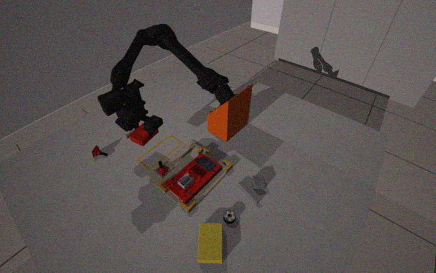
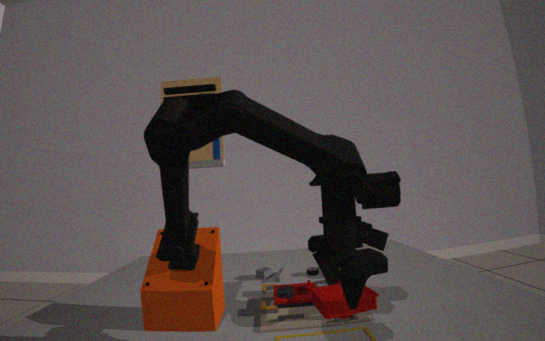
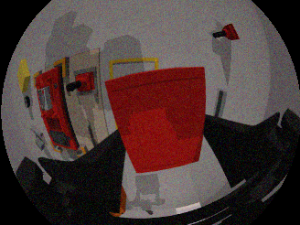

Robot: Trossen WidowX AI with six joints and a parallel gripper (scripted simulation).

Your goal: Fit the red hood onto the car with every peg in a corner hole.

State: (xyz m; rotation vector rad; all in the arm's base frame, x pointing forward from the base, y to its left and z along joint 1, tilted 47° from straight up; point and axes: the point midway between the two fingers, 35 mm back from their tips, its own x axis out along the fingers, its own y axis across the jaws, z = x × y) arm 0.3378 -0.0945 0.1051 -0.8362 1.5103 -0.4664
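Right now my gripper tip is 25 cm to the right of the grey engine block and 8 cm above it. The rest, counted from my gripper tip: grey bar: 1 cm behind, 15 cm to the right, 10 cm below; then red hood: 1 cm above; then yellow block: 9 cm ahead, 45 cm to the left, 9 cm below.
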